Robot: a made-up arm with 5 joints.
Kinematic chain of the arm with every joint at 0, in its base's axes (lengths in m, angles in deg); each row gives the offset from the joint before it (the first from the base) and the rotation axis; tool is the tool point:
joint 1: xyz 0 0 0.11 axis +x
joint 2: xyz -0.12 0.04 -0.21 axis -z
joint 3: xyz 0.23 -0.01 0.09 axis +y
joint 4: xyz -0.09 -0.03 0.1 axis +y
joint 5: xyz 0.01 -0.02 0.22 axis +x
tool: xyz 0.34 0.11 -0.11
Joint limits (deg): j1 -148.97..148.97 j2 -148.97..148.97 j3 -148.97..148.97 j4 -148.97..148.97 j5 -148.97..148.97
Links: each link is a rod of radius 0.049 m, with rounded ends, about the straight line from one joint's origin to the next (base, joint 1, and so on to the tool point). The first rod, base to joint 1, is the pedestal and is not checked.
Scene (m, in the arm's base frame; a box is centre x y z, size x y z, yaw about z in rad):
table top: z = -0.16
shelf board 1: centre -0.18 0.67 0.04 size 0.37 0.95 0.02 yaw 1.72
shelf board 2: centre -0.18 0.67 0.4 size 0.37 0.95 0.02 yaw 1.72
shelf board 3: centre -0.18 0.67 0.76 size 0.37 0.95 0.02 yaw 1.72
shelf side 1: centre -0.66 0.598 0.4 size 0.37 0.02 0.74 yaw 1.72
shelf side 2: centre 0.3 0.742 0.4 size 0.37 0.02 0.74 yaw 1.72
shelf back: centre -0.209 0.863 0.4 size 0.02 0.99 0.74 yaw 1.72
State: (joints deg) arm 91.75 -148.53 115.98 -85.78 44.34
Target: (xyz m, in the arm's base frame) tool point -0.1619 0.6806 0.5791
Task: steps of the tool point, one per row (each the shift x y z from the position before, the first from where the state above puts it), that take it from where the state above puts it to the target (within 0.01 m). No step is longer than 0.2 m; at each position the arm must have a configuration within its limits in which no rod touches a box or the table.
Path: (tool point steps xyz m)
1: 0.1037 -0.0032 0.1285
2: 0.1397 0.0492 0.0928
3: 0.1529 0.0730 0.0363
4: 0.1430 0.0664 -0.0193
5: 0.1134 0.0406 -0.0579
6: 0.0711 0.0112 -0.0746
7: 0.0278 0.1035 0.0474
8: 0.0049 0.0975 0.0231
9: -0.0174 0.0838 -0.0009
10: -0.0332 0.0628 -0.0240
11: -0.0397 0.0364 -0.0455

